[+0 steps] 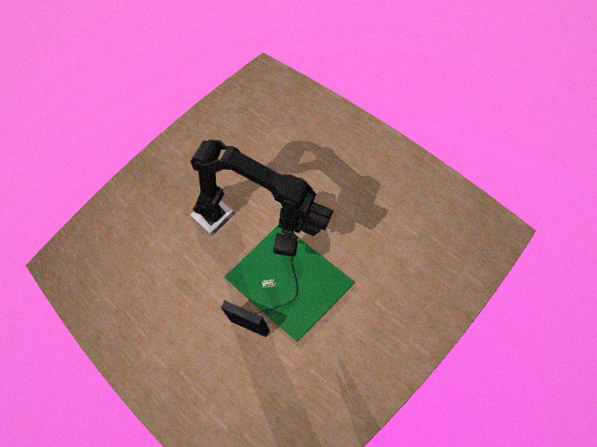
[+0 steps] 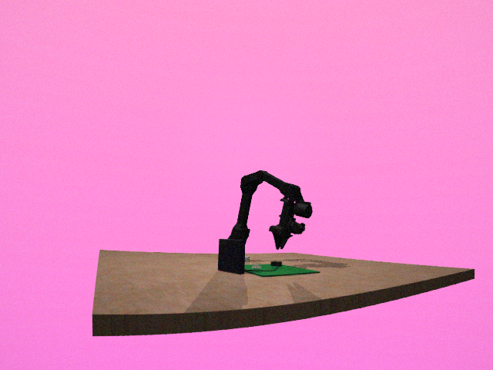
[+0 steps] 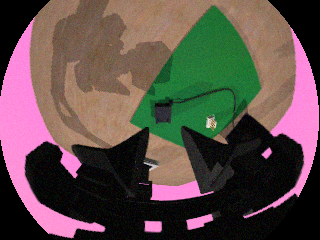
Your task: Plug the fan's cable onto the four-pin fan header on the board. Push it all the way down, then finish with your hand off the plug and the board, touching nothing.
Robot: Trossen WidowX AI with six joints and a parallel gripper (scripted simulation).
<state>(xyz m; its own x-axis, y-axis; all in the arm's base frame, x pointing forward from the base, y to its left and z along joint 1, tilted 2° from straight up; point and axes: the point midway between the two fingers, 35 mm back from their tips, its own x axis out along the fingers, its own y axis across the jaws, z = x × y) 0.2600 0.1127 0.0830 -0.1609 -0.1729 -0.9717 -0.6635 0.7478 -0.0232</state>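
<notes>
The dark fan plug is 60 mm below my gripper tip, 10 mm to the right of it and 10 mm behind it. The rest, counted from my gripper tip: green board 90 mm below, 80 mm ahead, 70 mm to the right; black fan 240 mm to the right, 110 mm ahead, 20 mm below.
</notes>
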